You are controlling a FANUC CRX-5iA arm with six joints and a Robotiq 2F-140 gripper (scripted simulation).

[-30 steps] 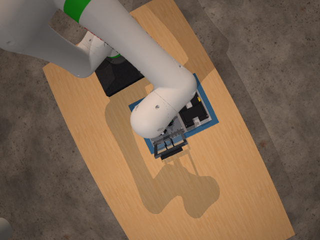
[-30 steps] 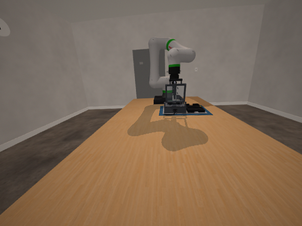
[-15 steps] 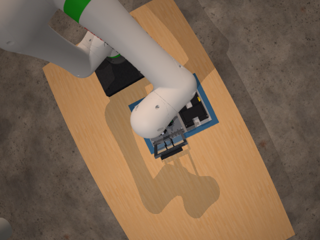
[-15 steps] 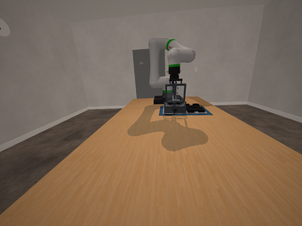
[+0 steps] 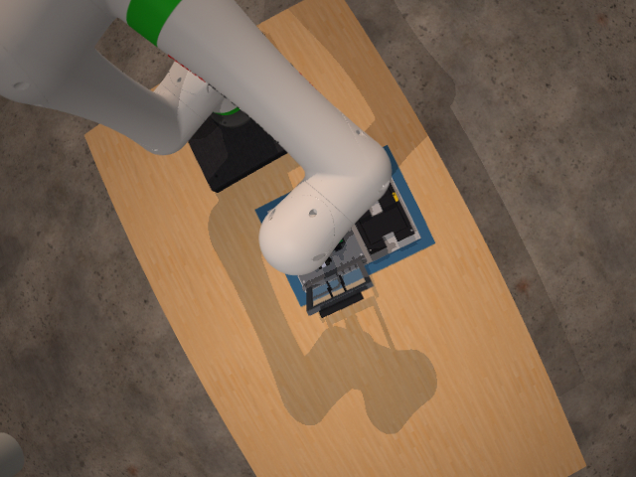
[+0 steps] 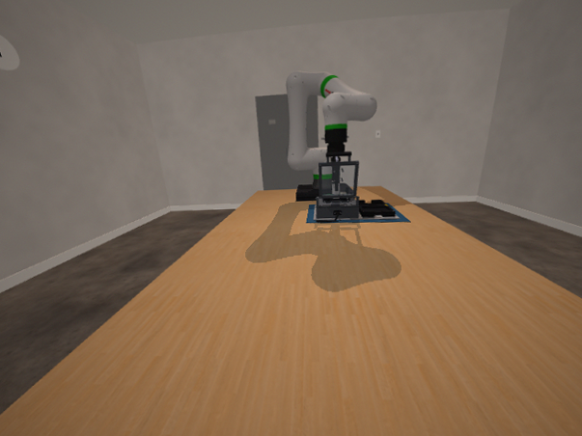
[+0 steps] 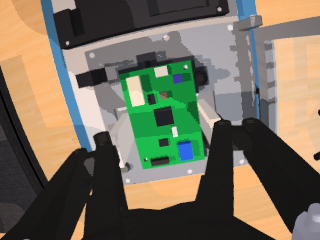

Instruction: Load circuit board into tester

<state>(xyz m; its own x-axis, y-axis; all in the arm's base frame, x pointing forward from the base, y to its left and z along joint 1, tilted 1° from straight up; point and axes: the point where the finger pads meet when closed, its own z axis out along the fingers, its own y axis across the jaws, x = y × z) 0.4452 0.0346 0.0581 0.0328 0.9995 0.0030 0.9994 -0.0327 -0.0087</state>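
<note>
The green circuit board lies 20 mm below my hand. Round my hand: clear lid: 130 mm ahead, 80 mm above; then black latch hook: 60 mm to the left, 60 mm behind, 10 mm below; then tester: 30 mm to the left, 30 mm ahead, 10 mm above.
</note>
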